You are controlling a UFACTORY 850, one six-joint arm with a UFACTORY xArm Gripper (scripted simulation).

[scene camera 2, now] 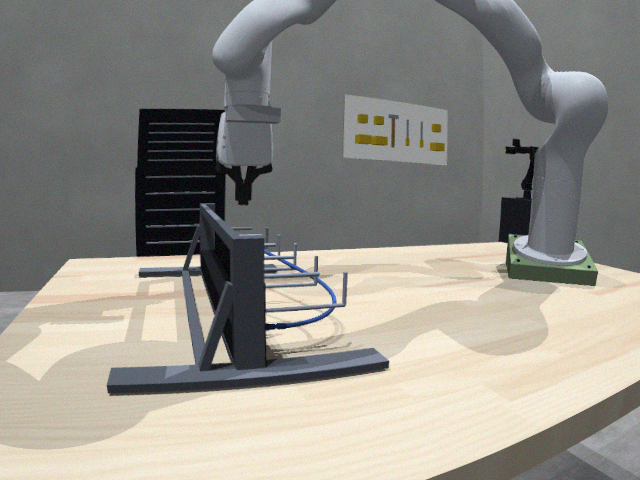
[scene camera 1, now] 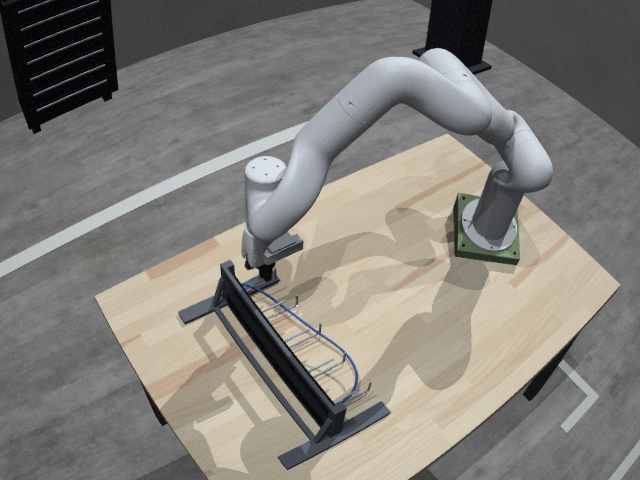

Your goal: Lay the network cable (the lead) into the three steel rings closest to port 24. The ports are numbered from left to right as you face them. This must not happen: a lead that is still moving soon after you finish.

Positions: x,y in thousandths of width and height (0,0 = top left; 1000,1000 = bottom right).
Note:
I see my gripper (scene camera 1: 415,578) and a dark grey patch panel (scene camera 2: 380,536).
The dark grey patch panel is seen too in scene camera 1 (scene camera 1: 418,707).

